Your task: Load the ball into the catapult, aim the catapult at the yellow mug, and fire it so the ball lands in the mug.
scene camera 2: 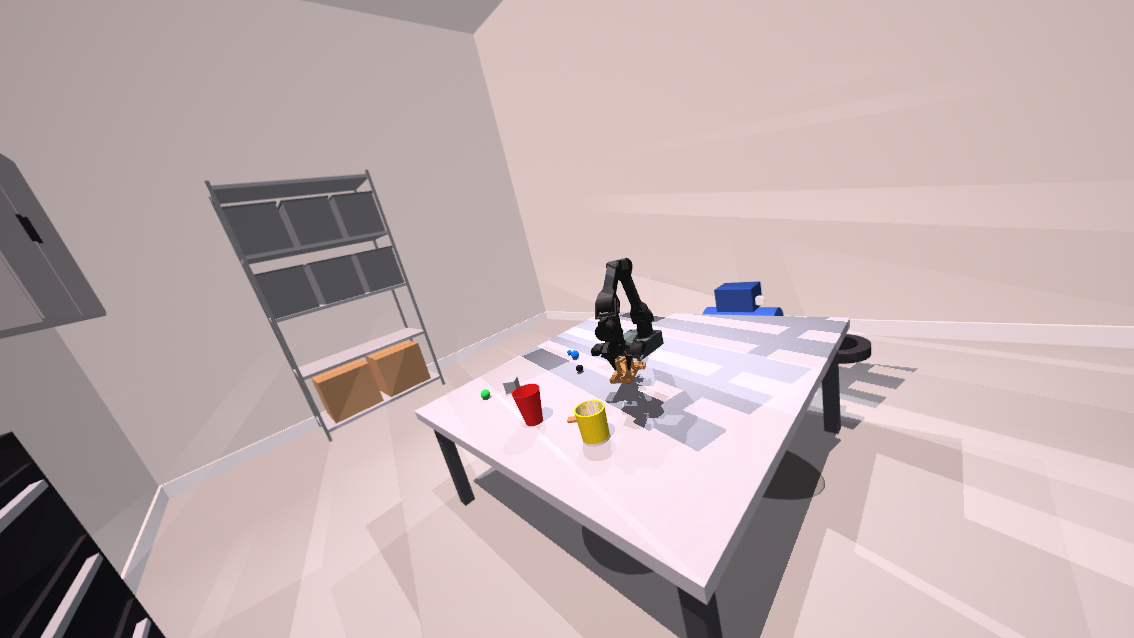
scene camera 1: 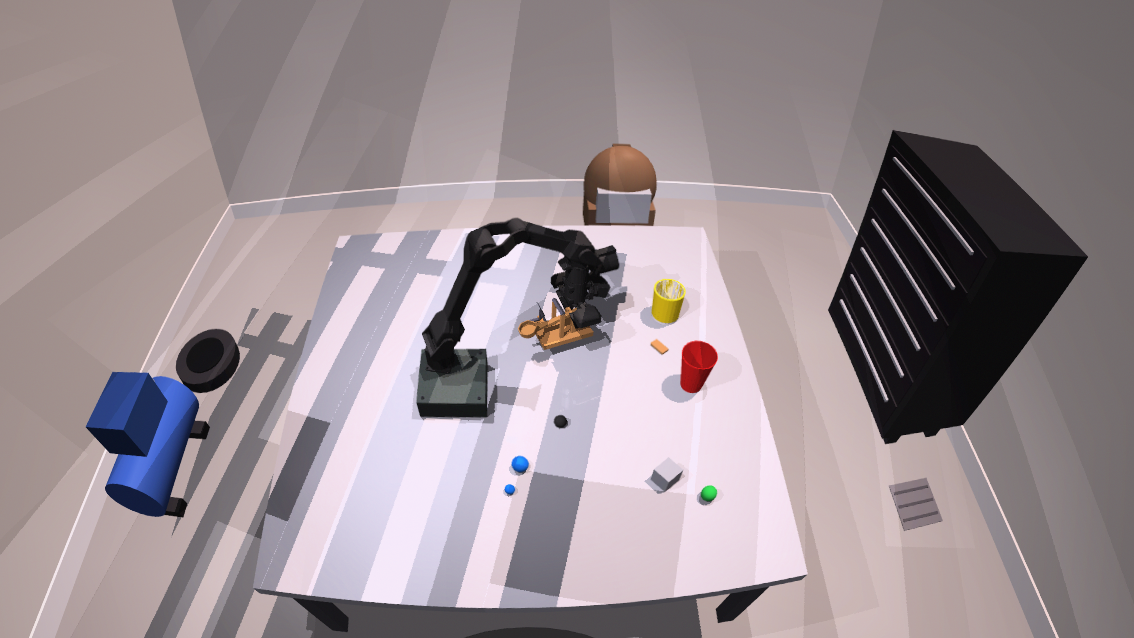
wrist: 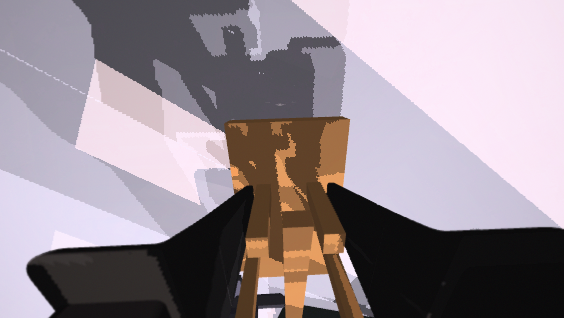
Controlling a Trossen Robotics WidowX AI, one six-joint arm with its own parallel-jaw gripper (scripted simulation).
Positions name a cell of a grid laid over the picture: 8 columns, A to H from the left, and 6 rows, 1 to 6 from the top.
my gripper: scene camera 2 E4; scene camera 1 E4; wrist E4
yellow mug: scene camera 2 E4; scene camera 1 E3; not seen in the wrist view (out of frame)
